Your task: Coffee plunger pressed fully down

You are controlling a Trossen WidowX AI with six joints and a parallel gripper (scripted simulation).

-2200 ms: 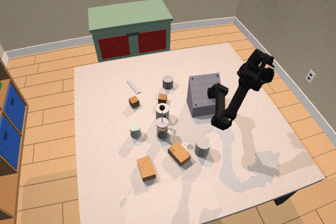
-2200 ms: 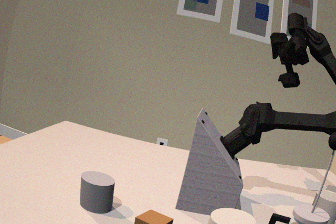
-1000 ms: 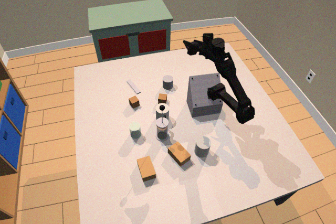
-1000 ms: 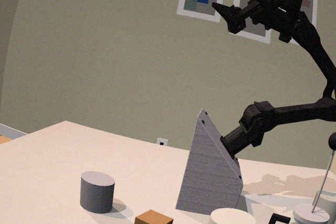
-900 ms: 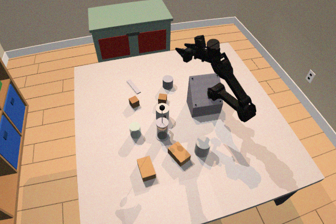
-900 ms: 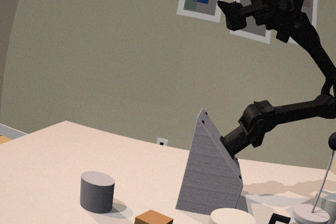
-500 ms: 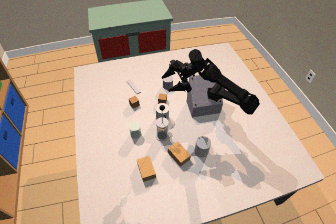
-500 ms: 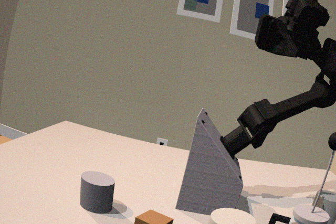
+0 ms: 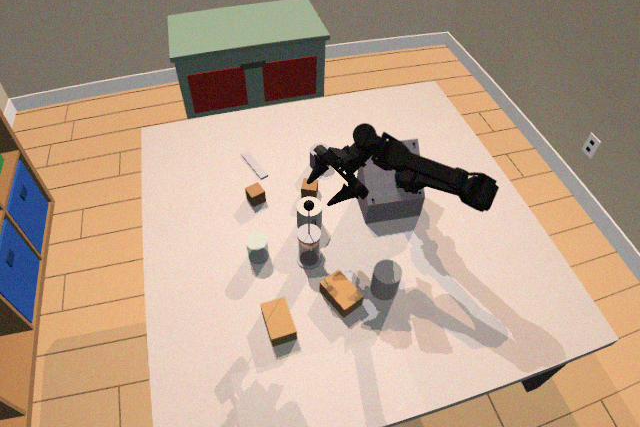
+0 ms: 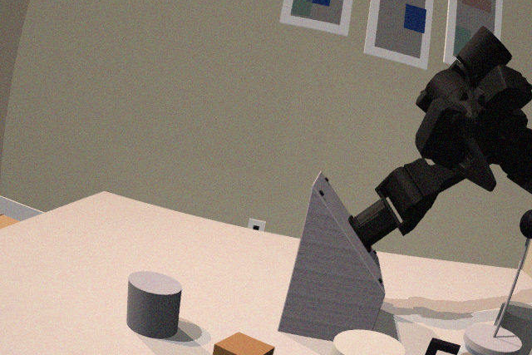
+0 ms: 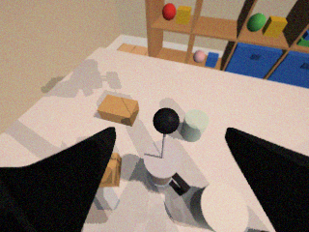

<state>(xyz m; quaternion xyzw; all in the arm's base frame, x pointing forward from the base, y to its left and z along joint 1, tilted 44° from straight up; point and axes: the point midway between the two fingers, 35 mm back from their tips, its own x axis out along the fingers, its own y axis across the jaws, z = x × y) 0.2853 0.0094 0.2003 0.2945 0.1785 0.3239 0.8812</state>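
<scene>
Right now the coffee press is 16 cm below my gripper tip and 2 cm ahead of it. The rest, counted from my gripper tip: grey cylinder (39 cm to the right, 25 cm below, 6 cm behind); pale green cylinder (24 cm below, 18 cm ahead, 1 cm to the right).
</scene>
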